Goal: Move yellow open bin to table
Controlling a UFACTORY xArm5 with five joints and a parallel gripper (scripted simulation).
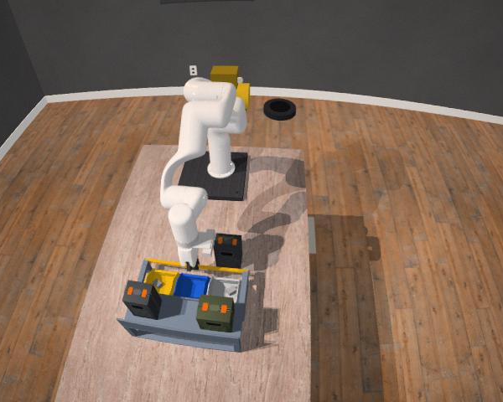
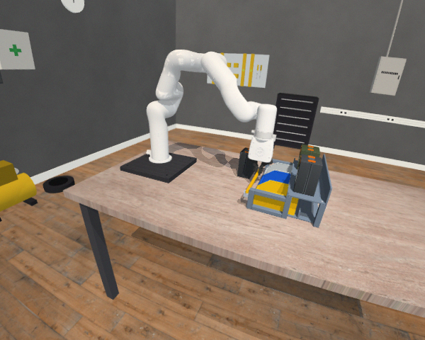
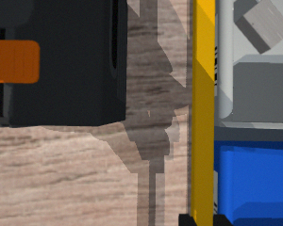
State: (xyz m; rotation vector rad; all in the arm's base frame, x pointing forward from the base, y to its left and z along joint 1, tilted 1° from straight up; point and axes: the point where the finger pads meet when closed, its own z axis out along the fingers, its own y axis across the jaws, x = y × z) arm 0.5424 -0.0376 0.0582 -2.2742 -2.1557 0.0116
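Now: hand 100 mm short of the blue bin, 40 mm above it and 10 mm to the left of it. Also, from my hand: thin yellow rod: 20 mm below; yellow open bin: 120 mm to the right, 100 mm ahead, 40 mm below; grey shelf: 130 mm ahead, 20 mm below, 10 mm to the right.
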